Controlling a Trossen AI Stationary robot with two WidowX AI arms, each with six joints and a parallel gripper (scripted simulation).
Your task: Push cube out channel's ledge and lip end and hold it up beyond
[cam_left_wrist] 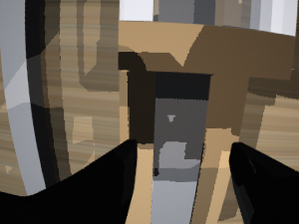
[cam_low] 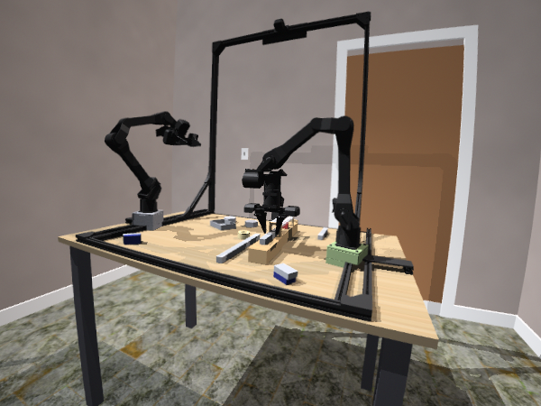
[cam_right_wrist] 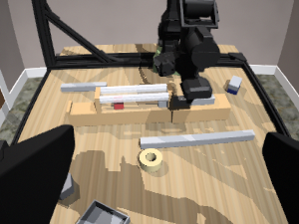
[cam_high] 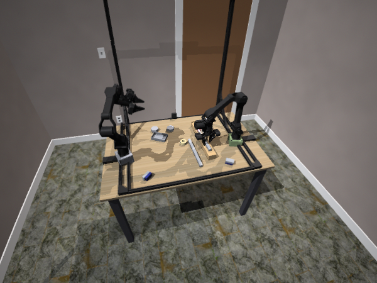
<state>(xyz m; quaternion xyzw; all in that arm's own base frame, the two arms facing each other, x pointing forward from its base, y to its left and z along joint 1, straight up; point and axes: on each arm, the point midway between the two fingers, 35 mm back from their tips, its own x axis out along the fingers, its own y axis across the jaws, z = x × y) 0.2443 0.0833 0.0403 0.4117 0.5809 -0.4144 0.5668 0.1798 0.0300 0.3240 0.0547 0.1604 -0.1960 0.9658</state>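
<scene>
Right now the wooden channel is 130 mm behind my left hand and 40 mm below it. Also, from my left hand: long grey rod (20 mm ahead, 100 mm to the right, 90 mm below); grey tray (210 mm behind, 340 mm to the right, 90 mm below); tape roll (100 mm behind, 160 mm to the right, 80 mm below).
</scene>
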